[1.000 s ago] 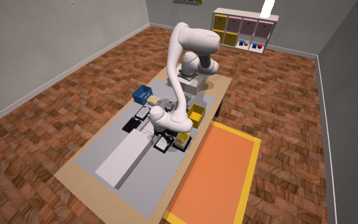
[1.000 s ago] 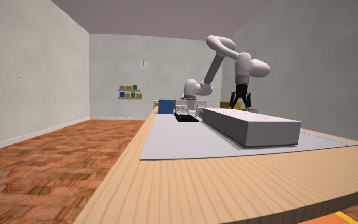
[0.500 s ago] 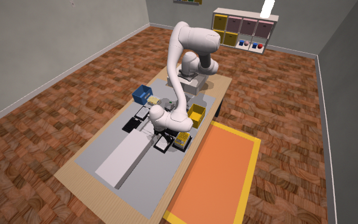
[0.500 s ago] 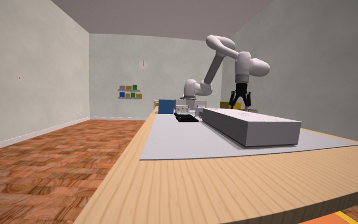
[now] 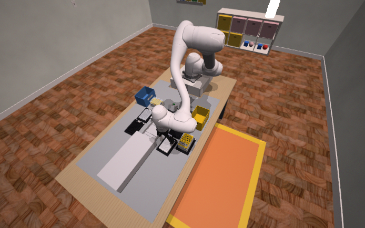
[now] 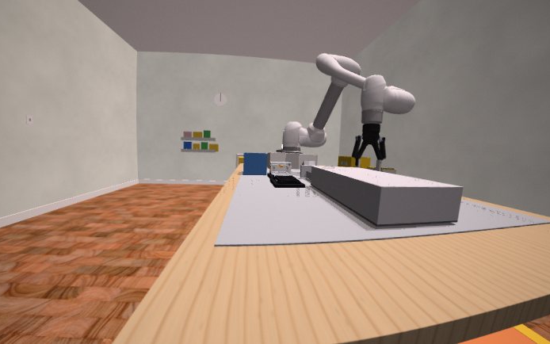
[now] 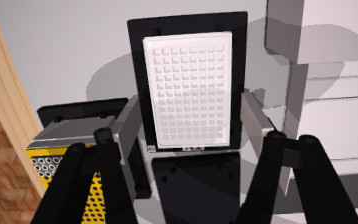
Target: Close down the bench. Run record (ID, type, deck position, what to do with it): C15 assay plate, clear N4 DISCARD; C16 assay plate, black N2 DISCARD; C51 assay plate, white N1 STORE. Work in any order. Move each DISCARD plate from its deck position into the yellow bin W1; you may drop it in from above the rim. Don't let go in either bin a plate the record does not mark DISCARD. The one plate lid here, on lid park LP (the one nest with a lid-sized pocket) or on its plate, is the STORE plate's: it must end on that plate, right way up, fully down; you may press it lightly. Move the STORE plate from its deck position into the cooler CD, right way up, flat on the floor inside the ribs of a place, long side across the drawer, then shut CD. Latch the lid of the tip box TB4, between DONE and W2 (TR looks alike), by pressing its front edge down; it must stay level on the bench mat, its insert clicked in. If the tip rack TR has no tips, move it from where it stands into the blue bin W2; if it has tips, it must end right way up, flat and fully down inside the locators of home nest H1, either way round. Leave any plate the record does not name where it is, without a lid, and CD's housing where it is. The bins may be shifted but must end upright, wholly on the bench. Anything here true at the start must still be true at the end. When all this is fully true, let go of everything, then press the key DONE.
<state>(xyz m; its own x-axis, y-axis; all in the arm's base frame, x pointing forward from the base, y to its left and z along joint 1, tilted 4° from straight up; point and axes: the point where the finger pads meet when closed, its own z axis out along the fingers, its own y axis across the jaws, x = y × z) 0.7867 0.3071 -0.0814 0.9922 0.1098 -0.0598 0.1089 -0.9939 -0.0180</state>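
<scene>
Right now my hand is 5 cm above the plate lid. Also, from my hand: yellow tip rack: 11 cm behind, 12 cm to the left, 2 cm below; white plate: 6 cm below; black nest N3: 18 cm behind, 3 cm to the right, 7 cm below.
</scene>
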